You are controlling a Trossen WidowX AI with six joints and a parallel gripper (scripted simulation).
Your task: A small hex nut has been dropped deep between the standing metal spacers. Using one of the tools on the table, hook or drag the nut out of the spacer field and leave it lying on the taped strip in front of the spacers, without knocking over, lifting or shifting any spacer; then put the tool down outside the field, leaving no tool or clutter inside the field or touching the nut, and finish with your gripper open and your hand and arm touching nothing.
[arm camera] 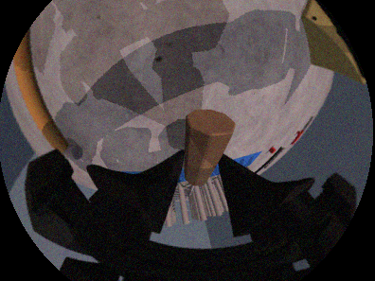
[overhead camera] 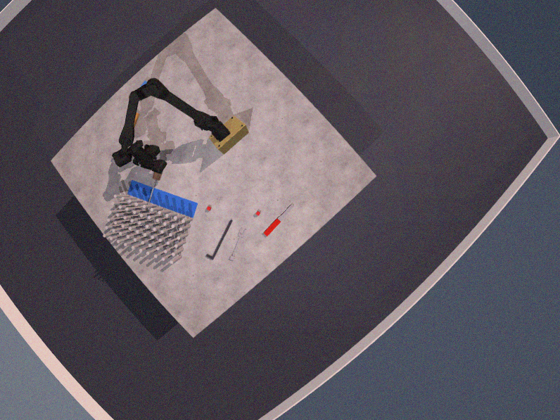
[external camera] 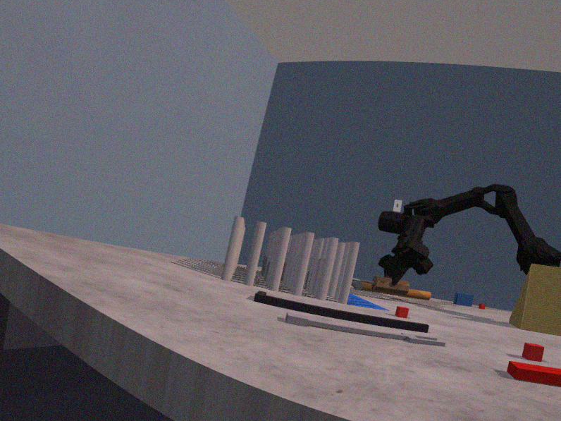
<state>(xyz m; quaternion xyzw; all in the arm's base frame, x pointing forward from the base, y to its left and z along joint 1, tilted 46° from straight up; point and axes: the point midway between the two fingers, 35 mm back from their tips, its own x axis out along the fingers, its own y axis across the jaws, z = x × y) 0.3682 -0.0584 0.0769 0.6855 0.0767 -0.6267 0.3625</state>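
Now: the blue taped strip 11 cm to the left of my gripper tip, 9 cm ahead of it and 3 cm below it. Also, from my gripper tip: hook tool 9 cm ahead, 6 cm to the left; then grey wrench 54 cm to the left, 9 cm behind, 3 cm below; then blue cube 43 cm to the right, 19 cm behind, 2 cm below.
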